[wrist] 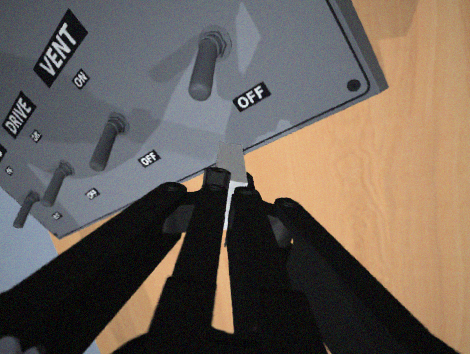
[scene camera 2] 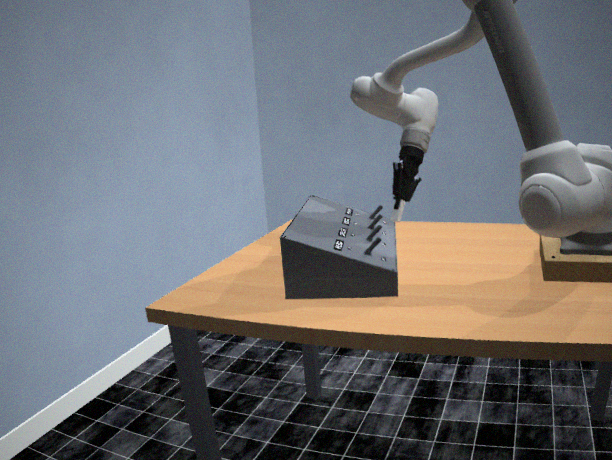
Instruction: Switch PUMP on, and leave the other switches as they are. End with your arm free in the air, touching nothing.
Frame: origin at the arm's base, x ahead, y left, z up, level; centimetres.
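Seen in the pictures: gripper, fingertip midpoint: (wrist: 227,161) (scene camera 2: 395,220); arm's base, link origin: (scene camera 2: 590,245).
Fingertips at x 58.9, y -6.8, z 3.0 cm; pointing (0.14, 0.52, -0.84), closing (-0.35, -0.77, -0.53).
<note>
Offsets run from my fingertips to a thing's top centre. "spot": to the spot under its first point. Level surfaces: height alone.
The grey sloped switch box (scene camera 2: 335,272) (wrist: 310,55) stands on the table. The PUMP switch {dx +6.1, dy -1.4, dz +4.2 cm} (scene camera 2: 376,212) (wrist: 203,70) is the far one in the scene view and the large one in the wrist view; its lever leans toward its OFF label {spot: dx +4.0, dy -2.1, dz -1.1 cm} (wrist: 251,96). Its name label is outside the wrist view. The VENT switch {dx +2.6, dy +10.0, dz +4.2 cm} (scene camera 2: 375,221) (wrist: 106,144) and DRIVE switch {dx -0.9, dy +21.5, dz +4.2 cm} (wrist: 56,184) lean the same way. My gripper (scene camera 2: 398,203) (wrist: 227,161) is shut, with a pale flat tip (wrist: 232,161) protruding. It is beside the box's lower edge, on the OFF side of PUMP, apart from the lever.
A fourth switch {dx -4.4, dy +33.0, dz +4.2 cm} (scene camera 2: 372,246) (wrist: 25,210) stands at the near end of the row in the scene view, leaning alike. The wooden table {dz -8.4 cm} (scene camera 2: 450,320) (wrist: 415,200) extends right to the robot's base (scene camera 2: 575,267). A blue wall (scene camera 2: 125,125) rises behind the table.
</note>
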